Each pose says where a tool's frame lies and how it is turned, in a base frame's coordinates. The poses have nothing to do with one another.
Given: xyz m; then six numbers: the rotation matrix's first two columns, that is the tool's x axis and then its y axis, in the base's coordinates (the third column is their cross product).
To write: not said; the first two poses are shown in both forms.
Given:
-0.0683, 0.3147, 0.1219, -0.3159, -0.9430, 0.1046, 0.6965, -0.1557, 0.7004
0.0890, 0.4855, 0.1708, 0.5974, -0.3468, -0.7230, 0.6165, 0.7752, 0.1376
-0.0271, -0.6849, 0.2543, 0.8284, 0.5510, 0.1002, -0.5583, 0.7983, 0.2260
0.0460, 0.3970, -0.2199, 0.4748, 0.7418, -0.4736, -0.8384, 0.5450, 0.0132
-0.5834, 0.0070, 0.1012, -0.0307, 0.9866, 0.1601, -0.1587, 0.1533, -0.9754
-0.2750, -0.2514, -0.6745, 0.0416, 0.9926, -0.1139, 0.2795, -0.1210, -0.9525
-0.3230, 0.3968, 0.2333, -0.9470, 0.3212, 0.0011, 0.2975, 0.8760, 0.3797
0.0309, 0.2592, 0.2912, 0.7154, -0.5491, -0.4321, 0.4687, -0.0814, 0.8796
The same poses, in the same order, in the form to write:
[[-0.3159, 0.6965, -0.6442, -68.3], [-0.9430, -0.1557, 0.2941, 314.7], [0.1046, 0.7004, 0.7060, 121.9], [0, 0, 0, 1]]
[[0.5974, 0.6165, 0.5127, 89.0], [-0.3468, 0.7752, -0.5279, 485.5], [-0.7230, 0.1376, 0.6769, 170.8], [0, 0, 0, 1]]
[[0.8284, -0.5583, 0.0445, -27.1], [0.5510, 0.7983, -0.2432, -684.9], [0.1002, 0.2260, 0.9689, 254.3], [0, 0, 0, 1]]
[[0.4748, -0.8384, 0.2679, 46.0], [0.7418, 0.5450, 0.3908, 397.0], [-0.4736, 0.0132, 0.8807, -219.9], [0, 0, 0, 1]]
[[-0.0307, -0.1587, -0.9869, -583.4], [0.9866, 0.1533, -0.0554, 7.0], [0.1601, -0.9754, 0.1519, 101.2], [0, 0, 0, 1]]
[[0.0416, 0.2795, -0.9592, -275.0], [0.9926, -0.1210, 0.0078, -251.4], [-0.1139, -0.9525, -0.2825, -674.5], [0, 0, 0, 1]]
[[-0.9470, 0.2975, 0.1210, -323.0], [0.3212, 0.8760, 0.3599, 396.8], [0.0011, 0.3797, -0.9251, 233.3], [0, 0, 0, 1]]
[[0.7154, 0.4687, -0.5182, 30.9], [-0.5491, -0.0814, -0.8318, 259.2], [-0.4321, 0.8796, 0.1991, 291.2], [0, 0, 0, 1]]

